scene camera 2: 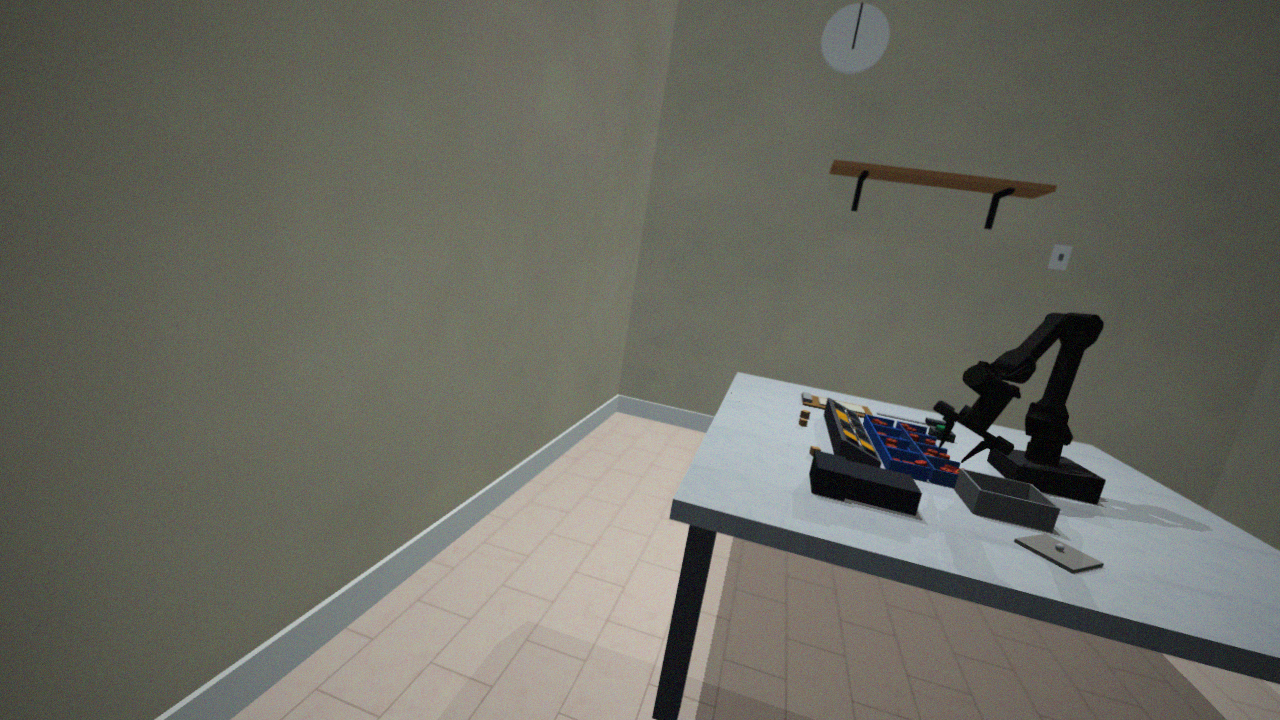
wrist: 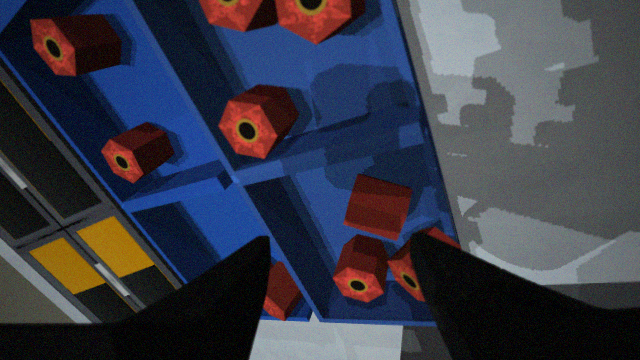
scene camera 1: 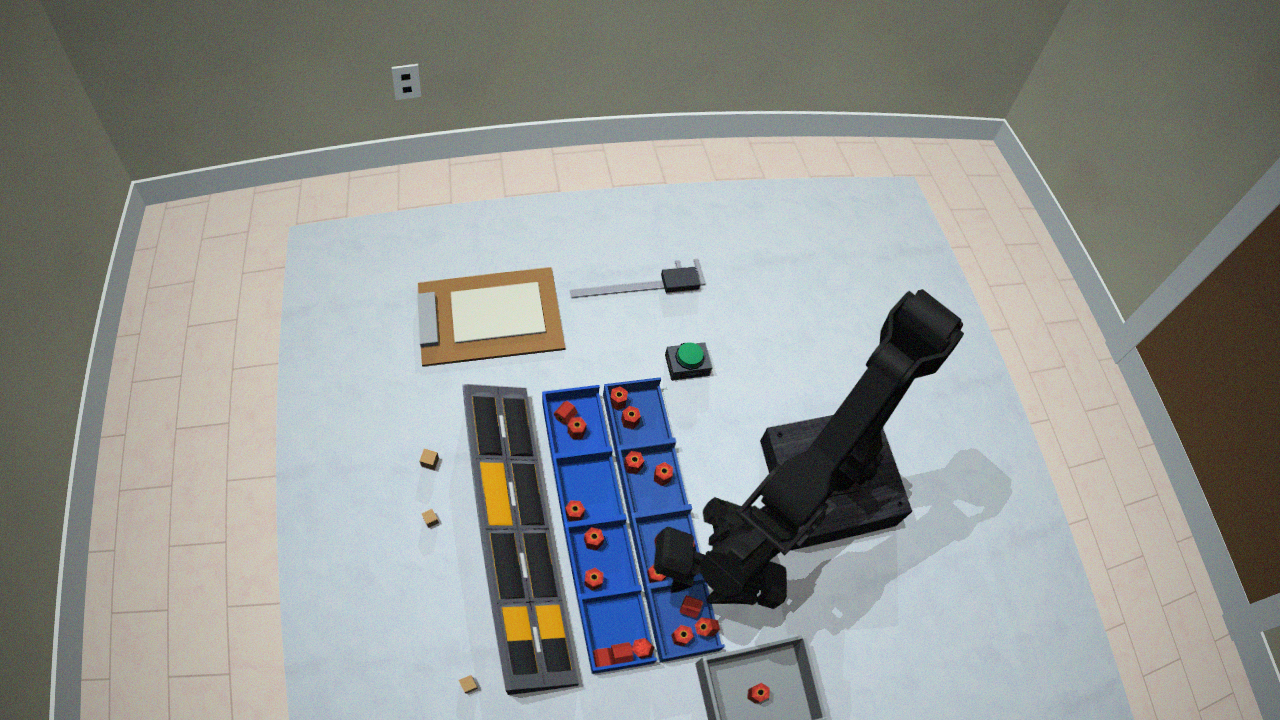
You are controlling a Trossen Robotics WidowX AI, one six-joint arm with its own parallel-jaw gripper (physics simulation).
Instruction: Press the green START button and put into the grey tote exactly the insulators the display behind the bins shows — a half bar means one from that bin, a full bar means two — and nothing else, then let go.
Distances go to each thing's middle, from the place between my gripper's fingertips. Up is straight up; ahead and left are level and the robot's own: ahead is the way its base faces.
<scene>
The grey tote (scene camera 1: 785, 666) lies 80 mm behind my hand, 150 mm to the left of it and 30 mm below it. Also, from my hand: brown board with cream pad (scene camera 1: 505, 314) (240 mm ahead, 510 mm to the right, 50 mm below); then grey caliper (scene camera 1: 679, 279) (20 mm behind, 560 mm to the right, 50 mm below); then dark block (scene camera 2: 832, 476) (220 mm ahead, 280 mm to the left, 30 mm below).
</scene>
